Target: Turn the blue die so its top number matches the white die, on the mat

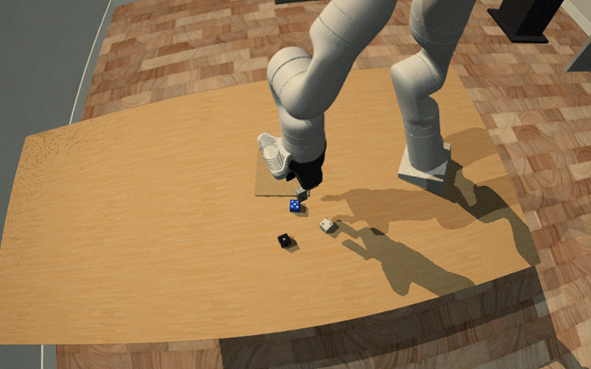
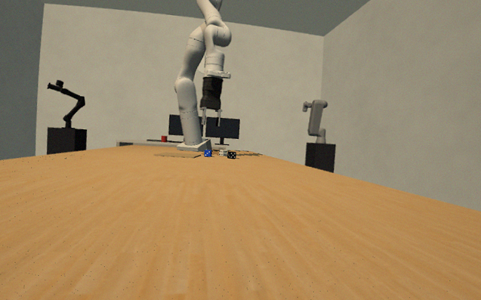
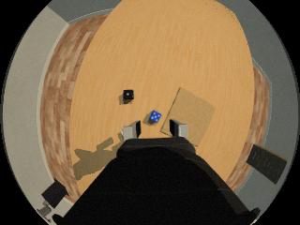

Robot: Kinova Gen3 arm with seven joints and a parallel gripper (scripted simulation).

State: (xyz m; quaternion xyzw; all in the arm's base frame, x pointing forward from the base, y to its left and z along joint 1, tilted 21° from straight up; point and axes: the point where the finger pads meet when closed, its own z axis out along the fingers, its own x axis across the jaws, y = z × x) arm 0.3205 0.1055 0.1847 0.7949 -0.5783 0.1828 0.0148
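Now: the blue die 120 mm below my hand. Round my hand: tan mat (20 mm ahead, 110 mm to the right, 130 mm below); then black die (40 mm ahead, 80 mm to the left, 120 mm below); then white die (60 mm behind, 60 mm to the left, 120 mm below).
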